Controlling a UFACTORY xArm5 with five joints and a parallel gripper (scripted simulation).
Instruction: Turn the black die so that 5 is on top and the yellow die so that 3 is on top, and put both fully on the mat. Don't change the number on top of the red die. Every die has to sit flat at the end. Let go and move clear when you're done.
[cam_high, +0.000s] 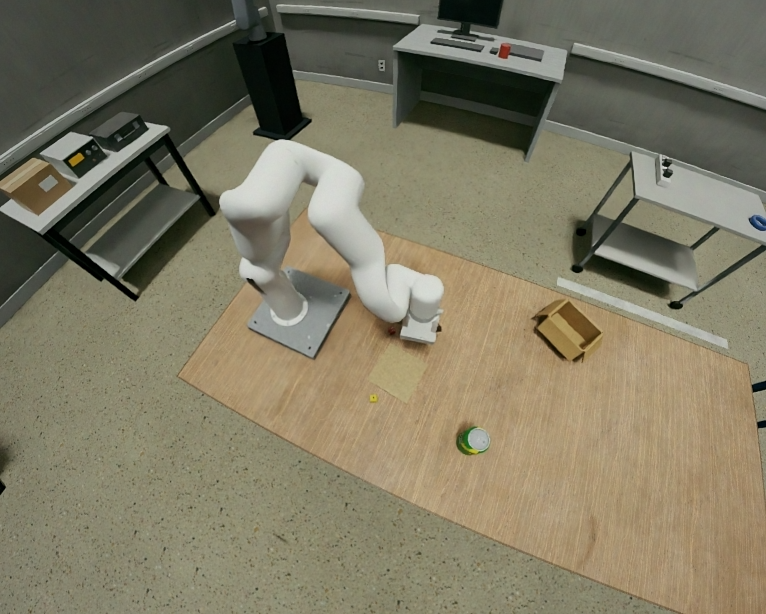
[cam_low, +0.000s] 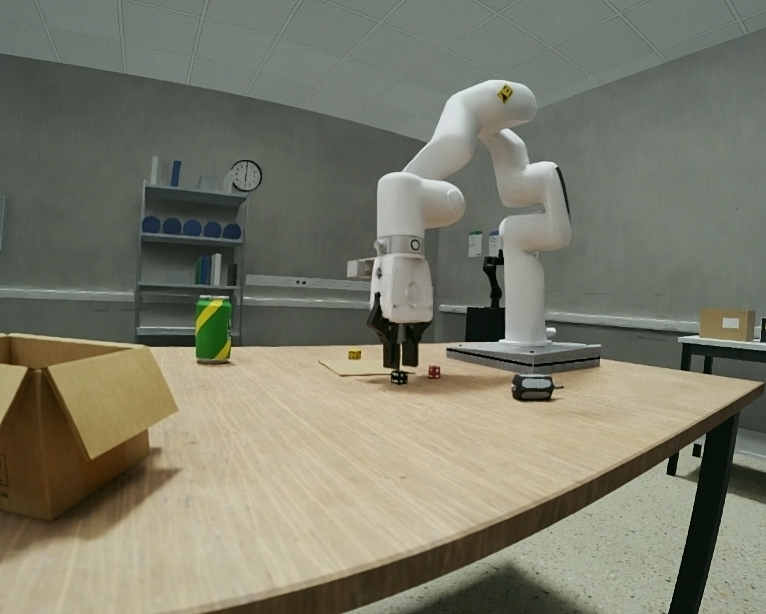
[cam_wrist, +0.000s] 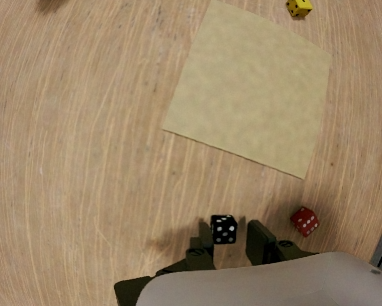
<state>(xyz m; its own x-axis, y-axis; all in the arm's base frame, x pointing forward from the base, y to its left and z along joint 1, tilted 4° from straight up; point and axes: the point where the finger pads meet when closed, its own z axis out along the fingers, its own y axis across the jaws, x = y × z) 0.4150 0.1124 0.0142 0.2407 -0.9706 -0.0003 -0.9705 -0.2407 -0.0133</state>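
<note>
Right now my hand is 4 cm above the black die. Also, from my hand: small black device: 17 cm to the left, 13 cm behind, 3 cm below; then tan mat: 13 cm to the right, 4 cm below; then red die: 8 cm behind, 4 cm below, 2 cm to the right.
</note>
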